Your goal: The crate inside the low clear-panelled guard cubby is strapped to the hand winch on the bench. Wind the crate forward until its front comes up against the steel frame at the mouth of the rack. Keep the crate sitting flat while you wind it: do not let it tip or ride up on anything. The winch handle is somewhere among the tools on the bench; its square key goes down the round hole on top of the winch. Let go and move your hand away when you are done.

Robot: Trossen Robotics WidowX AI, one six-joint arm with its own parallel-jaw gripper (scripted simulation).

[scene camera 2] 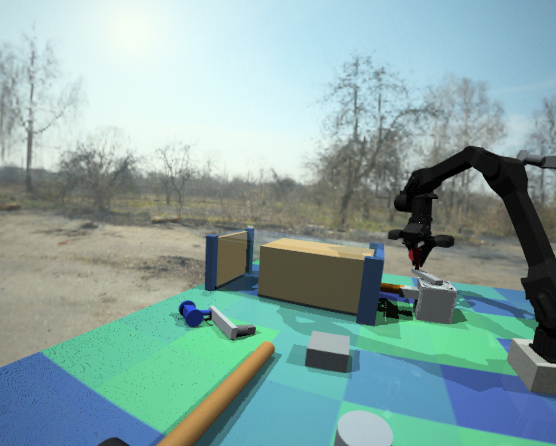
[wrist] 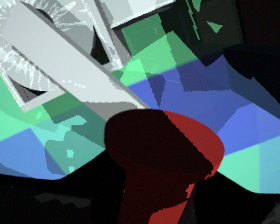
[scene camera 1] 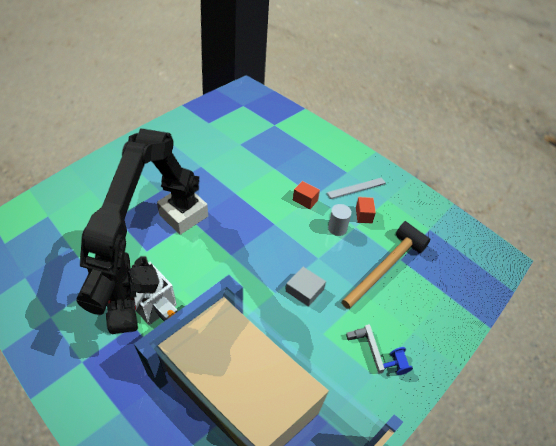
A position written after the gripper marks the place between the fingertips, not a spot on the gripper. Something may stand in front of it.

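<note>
The gripper (scene camera 1: 124, 311), (scene camera 2: 417, 266), (wrist: 147, 140) shares the scene with a grey block (scene camera 1: 305, 286), (scene camera 2: 327, 351), which is out of frame in the wrist view. A hammer (scene camera 1: 412, 237) is visible as well, though in the wrist view it is out of frame. There is also a grey winch (scene camera 1: 146, 310), (scene camera 2: 435, 303).
</note>
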